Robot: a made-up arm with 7 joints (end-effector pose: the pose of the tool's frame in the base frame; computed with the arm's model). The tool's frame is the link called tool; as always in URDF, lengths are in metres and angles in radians.
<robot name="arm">
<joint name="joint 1" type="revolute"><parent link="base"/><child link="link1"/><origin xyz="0 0 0.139" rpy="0 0 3.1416"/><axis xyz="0 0 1"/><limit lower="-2.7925" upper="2.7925"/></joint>
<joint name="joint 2" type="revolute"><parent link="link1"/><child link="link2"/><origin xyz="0 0.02 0.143" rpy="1.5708 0 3.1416"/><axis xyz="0 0 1"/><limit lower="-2.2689" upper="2.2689"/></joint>
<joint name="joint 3" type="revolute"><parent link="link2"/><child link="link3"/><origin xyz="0 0.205 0.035" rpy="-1.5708 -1.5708 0"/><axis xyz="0 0 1"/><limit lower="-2.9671" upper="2.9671"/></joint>
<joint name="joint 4" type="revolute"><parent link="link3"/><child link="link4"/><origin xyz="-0.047 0.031 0.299" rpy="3.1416 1.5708 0"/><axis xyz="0 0 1"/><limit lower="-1.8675" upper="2.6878"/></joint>
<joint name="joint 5" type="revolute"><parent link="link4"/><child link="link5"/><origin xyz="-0.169 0.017 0.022" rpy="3.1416 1.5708 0"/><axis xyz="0 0 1"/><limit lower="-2.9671" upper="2.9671"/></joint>
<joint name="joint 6" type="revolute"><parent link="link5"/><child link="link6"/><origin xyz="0.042 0 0.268" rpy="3.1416 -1.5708 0"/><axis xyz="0 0 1"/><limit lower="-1.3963" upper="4.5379"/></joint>
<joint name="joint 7" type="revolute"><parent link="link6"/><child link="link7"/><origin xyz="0.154 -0.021 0.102" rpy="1.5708 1.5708 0"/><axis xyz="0 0 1"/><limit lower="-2.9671" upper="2.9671"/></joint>
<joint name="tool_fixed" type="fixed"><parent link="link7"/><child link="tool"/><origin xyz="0 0 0" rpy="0 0 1.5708"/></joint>
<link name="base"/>
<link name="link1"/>
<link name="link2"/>
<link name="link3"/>
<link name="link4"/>
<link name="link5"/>
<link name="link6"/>
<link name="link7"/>
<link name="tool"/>
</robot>
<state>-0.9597 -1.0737 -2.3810 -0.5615 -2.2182 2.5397 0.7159</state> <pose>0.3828 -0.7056 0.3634 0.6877 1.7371 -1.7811</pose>
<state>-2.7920 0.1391 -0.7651 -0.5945 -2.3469 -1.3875 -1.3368</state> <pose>0.4245 -0.1322 0.9839 -1.7601 -1.8989 0.1815</pose>
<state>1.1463 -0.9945 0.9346 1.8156 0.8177 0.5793 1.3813</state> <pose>-0.1303 0.6000 0.1159 2.0371 -0.1181 -1.5683</pose>
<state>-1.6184 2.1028 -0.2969 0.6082 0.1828 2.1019 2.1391</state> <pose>-0.1507 0.8265 -0.0798 -0.4975 -2.4077 -1.4405</pose>
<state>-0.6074 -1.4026 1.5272 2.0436 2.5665 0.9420 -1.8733</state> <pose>0.3057 0.2688 0.4094 -1.0425 0.7433 -0.0215</pose>
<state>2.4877 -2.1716 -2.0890 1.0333 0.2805 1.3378 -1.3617</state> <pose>-0.4821 0.8025 0.0376 -1.1029 0.9774 0.9708</pose>
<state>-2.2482 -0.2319 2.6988 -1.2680 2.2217 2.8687 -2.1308</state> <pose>-0.3797 -0.0865 0.9503 0.4889 1.0571 -1.6810</pose>
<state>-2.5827 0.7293 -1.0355 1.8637 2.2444 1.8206 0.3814</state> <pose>-0.2206 0.2865 0.5806 -2.0934 0.6307 1.8837</pose>
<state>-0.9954 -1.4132 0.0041 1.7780 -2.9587 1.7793 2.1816</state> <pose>0.3582 -0.2114 -0.0883 -2.8946 0.3169 0.1882</pose>
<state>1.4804 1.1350 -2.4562 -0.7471 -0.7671 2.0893 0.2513</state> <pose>-0.1783 -0.4141 0.8589 -0.2124 -0.2086 1.3078</pose>
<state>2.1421 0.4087 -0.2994 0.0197 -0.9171 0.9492 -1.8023</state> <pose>0.2405 -0.4843 1.1952 0.5663 0.5115 2.2949</pose>
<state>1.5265 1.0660 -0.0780 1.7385 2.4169 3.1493 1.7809</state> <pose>-0.0927 -0.1673 0.7264 0.7871 2.2192 1.1203</pose>
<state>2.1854 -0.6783 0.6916 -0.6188 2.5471 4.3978 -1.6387</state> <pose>-0.1310 0.1745 1.1010 -2.9199 -0.8842 0.6035</pose>
